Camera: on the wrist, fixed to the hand. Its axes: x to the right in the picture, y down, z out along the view.
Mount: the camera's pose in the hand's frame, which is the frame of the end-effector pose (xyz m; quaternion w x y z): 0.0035 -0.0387 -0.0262 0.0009 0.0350 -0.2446 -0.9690
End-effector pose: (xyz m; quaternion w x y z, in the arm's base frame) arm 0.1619 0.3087 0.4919 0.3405 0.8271 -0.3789 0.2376
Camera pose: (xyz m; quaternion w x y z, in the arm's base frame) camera 0.1910 0.3452 0.4965 0.1089 0.4379 0.7261 -0.5188
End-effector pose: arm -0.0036 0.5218 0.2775 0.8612 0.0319 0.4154 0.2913
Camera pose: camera -0.0027 0.4867 0.2465 0.3835 -0.3011 -0.1692 -0.8565
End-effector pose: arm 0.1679 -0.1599 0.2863 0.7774 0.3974 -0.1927 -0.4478
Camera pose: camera 0.1659 -0.1622 0.2395 0.4943 -0.1048 -0.1791 0.8442
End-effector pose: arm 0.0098 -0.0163 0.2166 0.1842 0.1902 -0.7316 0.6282
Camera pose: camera 0.0273 0.0041 0.2550 0.4233 0.8692 0.1606 -0.1988
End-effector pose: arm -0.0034 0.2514 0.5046 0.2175 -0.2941 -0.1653 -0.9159
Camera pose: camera -0.0374 0.2720 0.4797 0.9174 0.0565 0.3704 0.1339
